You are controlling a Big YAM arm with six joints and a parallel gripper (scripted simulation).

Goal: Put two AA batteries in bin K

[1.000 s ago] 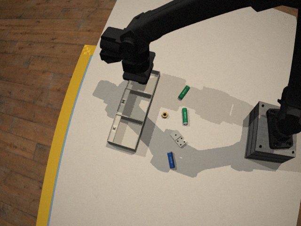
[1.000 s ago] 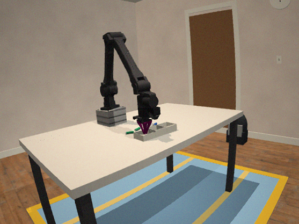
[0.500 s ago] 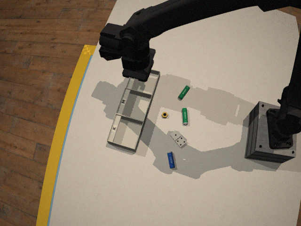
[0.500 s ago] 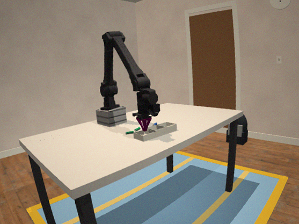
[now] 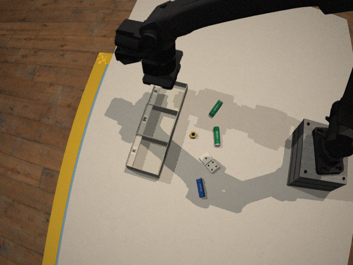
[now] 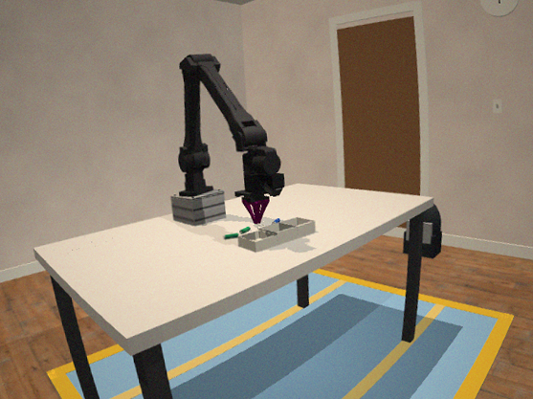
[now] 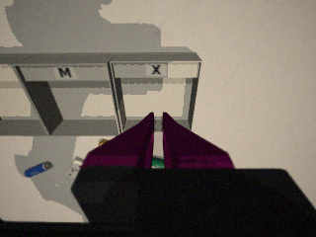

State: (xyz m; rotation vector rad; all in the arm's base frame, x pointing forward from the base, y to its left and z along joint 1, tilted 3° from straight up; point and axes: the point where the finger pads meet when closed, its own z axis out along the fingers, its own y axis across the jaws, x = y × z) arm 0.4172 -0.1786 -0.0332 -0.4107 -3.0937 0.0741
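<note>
My gripper is now 20 mm short of the bin, 80 mm to the right of it and 60 mm above it. Round my hand: brass hex nut (70 mm behind, 100 mm to the left, 80 mm below); white domino (110 mm behind, 180 mm to the left, 70 mm below); blue AA battery (90 mm behind, 240 mm to the left, 70 mm below).
</note>
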